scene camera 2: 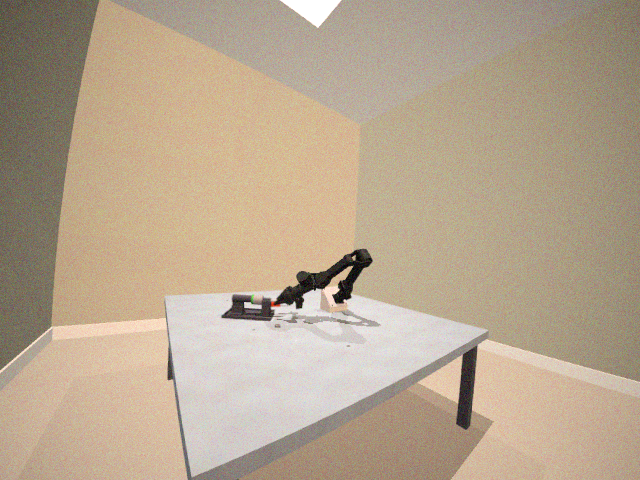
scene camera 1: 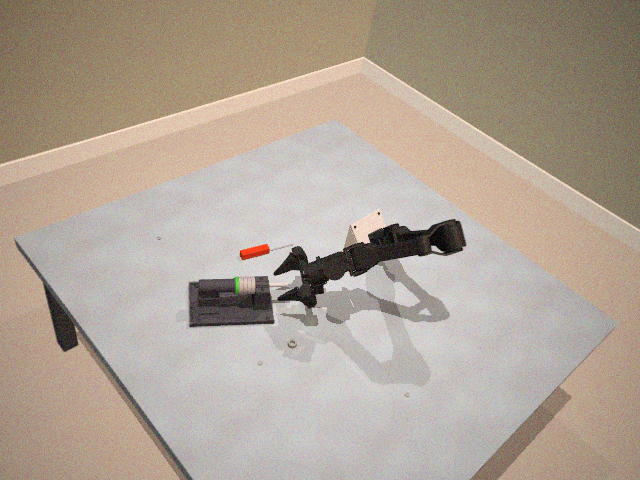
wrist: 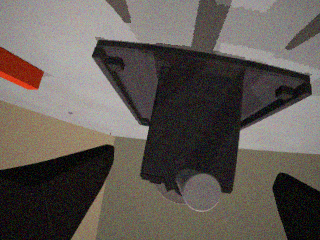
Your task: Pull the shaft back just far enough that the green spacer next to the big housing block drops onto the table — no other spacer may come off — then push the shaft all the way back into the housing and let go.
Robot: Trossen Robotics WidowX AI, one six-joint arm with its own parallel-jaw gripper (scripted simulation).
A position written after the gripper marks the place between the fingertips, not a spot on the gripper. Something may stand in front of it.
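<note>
Gripper (scene camera 1: 275, 286), also in the wrist view (wrist: 196, 168): open, holding nothing. Housing block (scene camera 1: 213, 302): also in scene camera 2 (scene camera 2: 237, 311) and in the wrist view (wrist: 195, 104).
</note>
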